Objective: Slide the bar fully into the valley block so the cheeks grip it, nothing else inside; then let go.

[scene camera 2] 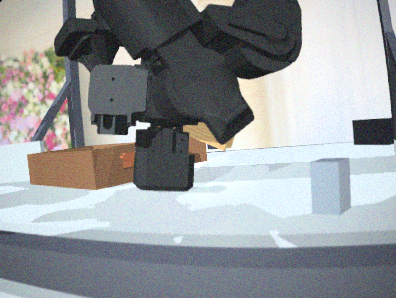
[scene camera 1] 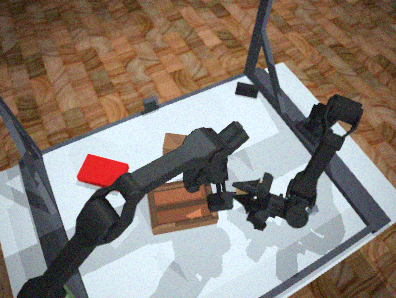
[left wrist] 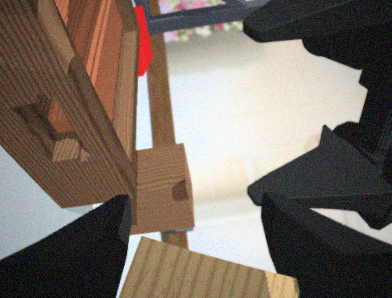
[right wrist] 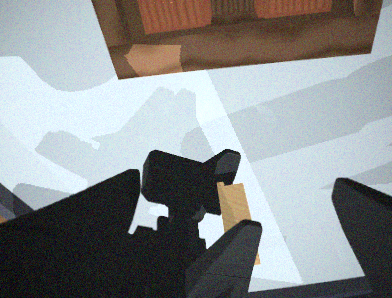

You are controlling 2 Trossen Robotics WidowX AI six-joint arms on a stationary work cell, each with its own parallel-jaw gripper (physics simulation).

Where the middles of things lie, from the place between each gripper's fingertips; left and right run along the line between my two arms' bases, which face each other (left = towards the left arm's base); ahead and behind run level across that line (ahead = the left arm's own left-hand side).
Right now my left hand is 3 cm short of the light wooden bar (left wrist: pixel 154 261), 6 cm to the right of it and 1 cm above it. Also, from my left hand: red flat block (scene camera 1: pixel 98 171) 30 cm behind, 27 cm to the right, 8 cm below; then grey cube (scene camera 2: pixel 330 182) 19 cm ahead, 19 cm to the left, 8 cm below.
Right now my right hand is 90 mm to the right of the light wooden bar, 40 mm short of it and 40 mm above it. Also, from my right hand: red flat block 300 mm behind, 250 mm to the right, 100 mm below; then grey cube 220 mm to the left, 200 mm ahead, 100 mm below.
